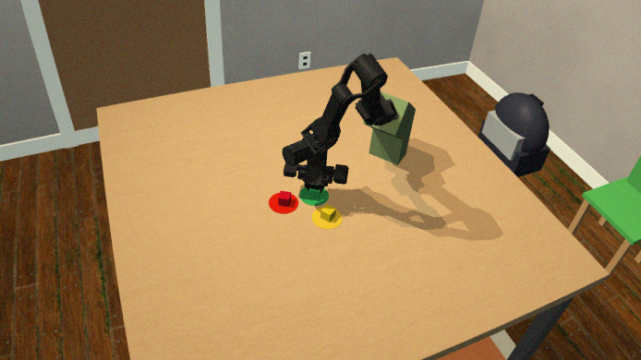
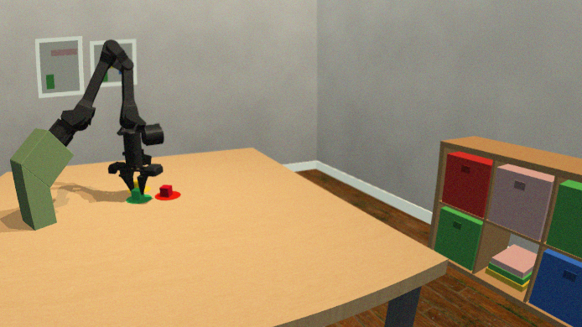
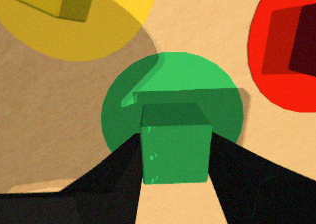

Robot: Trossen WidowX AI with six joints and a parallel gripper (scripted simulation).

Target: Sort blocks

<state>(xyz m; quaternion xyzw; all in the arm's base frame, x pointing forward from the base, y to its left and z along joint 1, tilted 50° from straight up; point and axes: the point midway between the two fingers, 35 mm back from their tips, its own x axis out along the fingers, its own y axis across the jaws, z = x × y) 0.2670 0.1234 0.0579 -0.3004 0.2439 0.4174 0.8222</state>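
The green block lies 40 mm below my hand. Round my hand: green circle (50 mm below); then red block (90 mm ahead, 40 mm below, 30 mm to the left); then yellow block (90 mm to the left, 40 mm below, 40 mm behind).
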